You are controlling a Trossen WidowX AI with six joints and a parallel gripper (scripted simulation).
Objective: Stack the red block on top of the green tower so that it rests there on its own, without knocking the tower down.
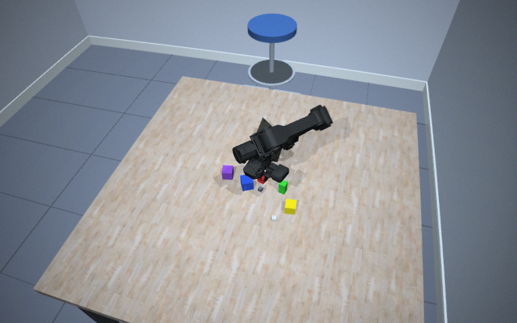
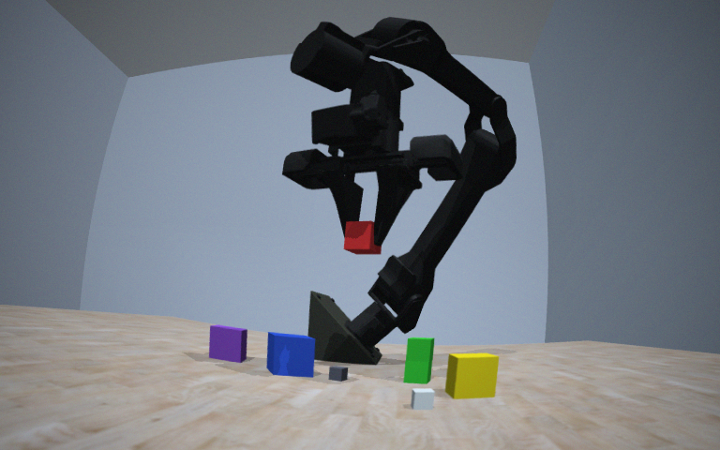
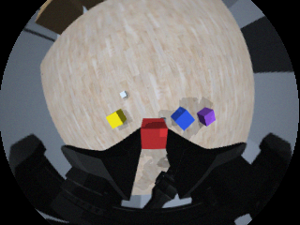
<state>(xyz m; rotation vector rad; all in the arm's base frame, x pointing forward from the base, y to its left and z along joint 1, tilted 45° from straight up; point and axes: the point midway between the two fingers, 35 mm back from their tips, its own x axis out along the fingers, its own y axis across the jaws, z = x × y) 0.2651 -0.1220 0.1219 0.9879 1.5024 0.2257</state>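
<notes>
The small dark cube is 140 mm below my gripper tip, 60 mm behind it and 20 mm to the right of it. From my gripper tip the other things lie so: red block (10 mm above); then blue block (120 mm below, 80 mm to the right, 70 mm behind); then small white cube (140 mm below, 80 mm ahead, 60 mm to the left).
</notes>
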